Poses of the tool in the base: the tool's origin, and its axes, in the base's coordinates. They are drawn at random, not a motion.
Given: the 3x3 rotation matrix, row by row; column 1 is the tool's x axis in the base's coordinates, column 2 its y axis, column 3 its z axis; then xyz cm. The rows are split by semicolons.
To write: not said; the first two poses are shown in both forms.
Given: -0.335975 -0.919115 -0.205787; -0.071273 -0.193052 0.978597; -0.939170 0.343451 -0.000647; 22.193 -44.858 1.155
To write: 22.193 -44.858 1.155 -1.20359 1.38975 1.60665
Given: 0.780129 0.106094 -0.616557; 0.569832 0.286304 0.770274; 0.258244 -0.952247 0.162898; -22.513 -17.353 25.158
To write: -22.513 -17.353 25.158 -1.26222 -0.64103 0.33981
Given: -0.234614 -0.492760 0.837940; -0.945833 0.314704 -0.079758; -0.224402 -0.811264 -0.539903; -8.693 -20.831 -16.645
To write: -8.693 -20.831 -16.645 -1.27830 1.85643 -0.79174
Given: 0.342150 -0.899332 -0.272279; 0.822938 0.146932 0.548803; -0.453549 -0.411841 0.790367; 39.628 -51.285 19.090
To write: 39.628 -51.285 19.090 -0.69396 0.13095 1.24416
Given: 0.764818 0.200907 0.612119; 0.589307 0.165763 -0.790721; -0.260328 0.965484 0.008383; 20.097 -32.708 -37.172
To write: 20.097 -32.708 -37.172 1.40678 0.69886 0.31112
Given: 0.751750 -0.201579 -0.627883; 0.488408 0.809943 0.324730; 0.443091 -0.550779 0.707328; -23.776 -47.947 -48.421
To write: -23.776 -47.947 -48.421 -0.50034 -0.61205 0.39432
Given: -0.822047 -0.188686 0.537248; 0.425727 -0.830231 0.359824; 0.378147 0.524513 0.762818; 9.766 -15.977 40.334
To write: 9.766 -15.977 40.334 0.70517 0.68124 2.63079
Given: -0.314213 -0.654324 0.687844; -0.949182 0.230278 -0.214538; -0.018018 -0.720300 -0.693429; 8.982 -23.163 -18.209
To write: 8.982 -23.163 -18.209 -1.46992 2.05148 -0.85696
